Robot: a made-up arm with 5 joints.
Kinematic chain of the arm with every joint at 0, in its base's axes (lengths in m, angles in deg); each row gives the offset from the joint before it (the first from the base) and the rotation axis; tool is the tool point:
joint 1: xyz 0 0 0.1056 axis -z
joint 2: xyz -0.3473 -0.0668 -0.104 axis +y
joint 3: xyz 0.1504 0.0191 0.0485 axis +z
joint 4: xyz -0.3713 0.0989 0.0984 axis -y
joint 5: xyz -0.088 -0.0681 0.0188 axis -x
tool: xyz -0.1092 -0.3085 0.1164
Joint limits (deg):
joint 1: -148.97..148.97
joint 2: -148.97..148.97
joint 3: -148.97..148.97
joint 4: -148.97..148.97
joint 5: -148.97..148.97
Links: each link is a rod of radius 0.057 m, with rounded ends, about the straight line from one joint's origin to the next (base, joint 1, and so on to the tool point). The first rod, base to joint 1, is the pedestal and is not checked.
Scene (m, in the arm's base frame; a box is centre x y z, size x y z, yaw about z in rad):
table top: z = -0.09
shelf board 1: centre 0 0.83 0.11 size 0.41 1.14 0.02 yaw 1.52
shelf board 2: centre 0 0.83 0.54 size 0.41 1.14 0.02 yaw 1.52
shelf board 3: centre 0 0.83 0.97 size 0.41 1.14 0.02 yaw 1.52
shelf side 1: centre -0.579 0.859 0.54 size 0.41 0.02 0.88 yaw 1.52
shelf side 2: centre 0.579 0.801 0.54 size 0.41 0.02 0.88 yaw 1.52
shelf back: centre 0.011 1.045 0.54 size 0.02 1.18 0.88 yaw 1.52
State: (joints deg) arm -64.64 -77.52 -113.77 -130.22 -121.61
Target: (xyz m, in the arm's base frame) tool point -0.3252 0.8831 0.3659
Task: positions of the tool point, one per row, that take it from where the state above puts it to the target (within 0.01 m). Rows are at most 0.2 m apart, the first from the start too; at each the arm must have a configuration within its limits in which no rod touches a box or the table.
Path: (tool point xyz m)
1: -0.7124 -0.3659 0.5135
2: -0.7538 -0.2055 0.4949
3: -0.7565 -0.0437 0.4711
4: -0.7218 0.1111 0.4420
5: -0.6218 0.2795 0.4249
6: -0.4908 0.4032 0.3992
7: -0.3457 0.4796 0.3659
8: -0.3716 0.5616 0.4076
9: -0.3824 0.6518 0.4246
10: -0.3763 0.7406 0.4197
11: -0.3553 0.8195 0.3984
12: -0.3252 0.8831 0.3659

